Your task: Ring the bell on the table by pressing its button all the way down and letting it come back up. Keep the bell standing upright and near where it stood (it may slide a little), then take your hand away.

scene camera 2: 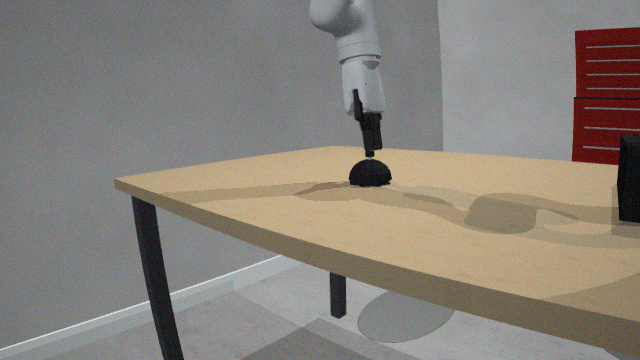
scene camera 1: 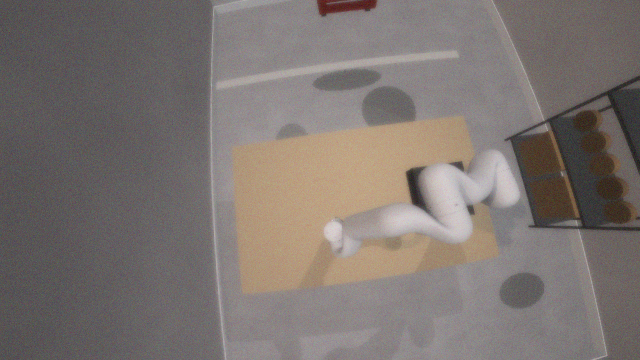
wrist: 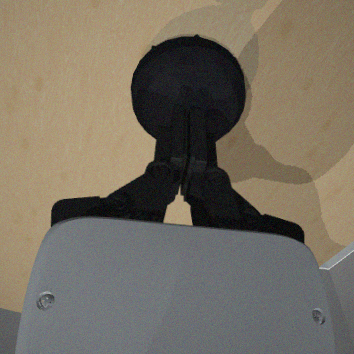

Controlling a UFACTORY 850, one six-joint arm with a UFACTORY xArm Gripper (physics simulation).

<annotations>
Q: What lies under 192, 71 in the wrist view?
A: A black domed bell.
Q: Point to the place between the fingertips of my gripper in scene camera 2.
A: At 373, 150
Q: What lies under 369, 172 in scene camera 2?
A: A black domed bell.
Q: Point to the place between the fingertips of my gripper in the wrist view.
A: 183, 125
</annotations>
